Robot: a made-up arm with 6 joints.
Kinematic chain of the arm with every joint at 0, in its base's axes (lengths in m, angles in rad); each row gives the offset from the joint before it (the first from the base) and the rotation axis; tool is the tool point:
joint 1: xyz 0 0 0.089 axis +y
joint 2: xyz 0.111 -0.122 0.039 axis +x
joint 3: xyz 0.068 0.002 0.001 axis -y
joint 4: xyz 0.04 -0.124 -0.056 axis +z
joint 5: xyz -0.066 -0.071 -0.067 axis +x
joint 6: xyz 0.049 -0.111 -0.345 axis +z
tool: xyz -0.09 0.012 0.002
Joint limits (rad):
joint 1: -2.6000..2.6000
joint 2: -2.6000..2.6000
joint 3: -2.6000..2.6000
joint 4: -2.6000..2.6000
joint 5: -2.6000..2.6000
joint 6: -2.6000..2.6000
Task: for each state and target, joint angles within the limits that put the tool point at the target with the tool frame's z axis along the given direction. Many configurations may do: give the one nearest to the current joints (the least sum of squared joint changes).
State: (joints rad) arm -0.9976 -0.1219 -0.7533 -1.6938 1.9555 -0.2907
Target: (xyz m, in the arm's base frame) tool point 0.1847 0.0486 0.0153 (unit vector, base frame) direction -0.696 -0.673 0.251
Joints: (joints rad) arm -0.8416 0.3384 -1.4357 -1.1461 1.7281 -0.2387
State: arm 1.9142 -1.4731 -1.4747 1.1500 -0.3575 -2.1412
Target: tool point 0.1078 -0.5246 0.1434 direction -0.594 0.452 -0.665
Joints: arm 2.5141 -1.2676 -0.9458 1.1874 0.1233 -2.4017
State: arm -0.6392 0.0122 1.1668 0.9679 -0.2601 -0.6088
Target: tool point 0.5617 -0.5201 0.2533 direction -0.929 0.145 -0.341
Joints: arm -0.0456 0.5499 1.9666 1.0712 0.0675 0.0228
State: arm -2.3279 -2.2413 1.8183 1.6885 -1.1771 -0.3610
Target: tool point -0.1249 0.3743 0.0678 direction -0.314 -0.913 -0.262
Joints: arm -2.6000 -1.6766 1.9975 1.8743 -1.2968 -0.0694
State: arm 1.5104 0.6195 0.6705 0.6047 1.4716 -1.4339
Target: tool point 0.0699 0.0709 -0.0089 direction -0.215 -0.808 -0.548
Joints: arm 0.8495 0.6017 0.0535 0.2741 1.5593 -1.2370
